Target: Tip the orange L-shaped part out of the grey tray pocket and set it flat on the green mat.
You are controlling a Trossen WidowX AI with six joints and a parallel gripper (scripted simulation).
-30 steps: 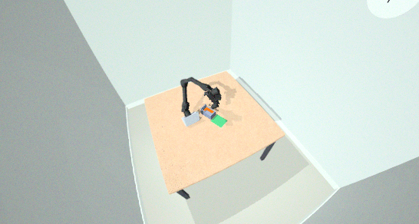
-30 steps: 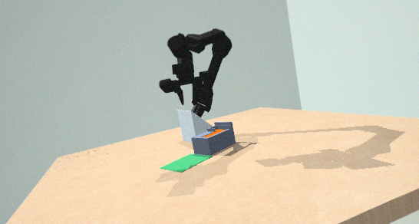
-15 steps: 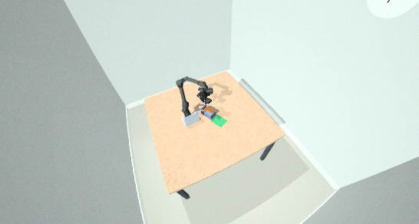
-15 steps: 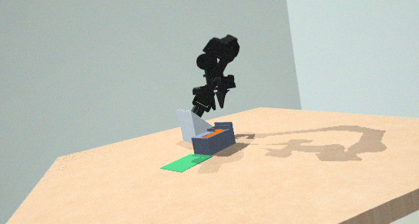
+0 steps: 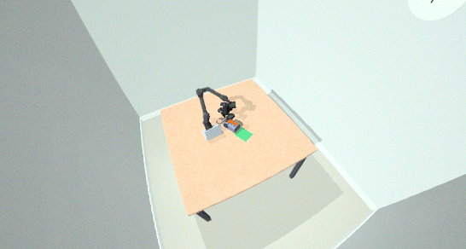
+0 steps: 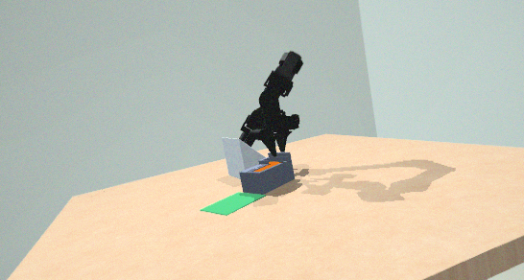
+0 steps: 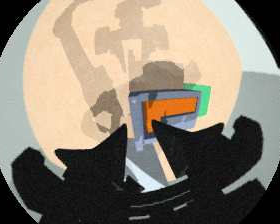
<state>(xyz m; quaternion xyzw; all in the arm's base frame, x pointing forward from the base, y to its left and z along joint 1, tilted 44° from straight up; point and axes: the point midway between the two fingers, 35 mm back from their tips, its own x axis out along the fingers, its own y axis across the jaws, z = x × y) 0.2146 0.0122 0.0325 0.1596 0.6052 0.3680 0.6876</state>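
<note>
Right now my gripper tip is 2 cm short of the orange L-shaped part, 5 cm to the left of it and 3 cm above it. The rest, counted from my gripper tip: green mat (7 cm ahead, 21 cm to the right, 10 cm below).
</note>
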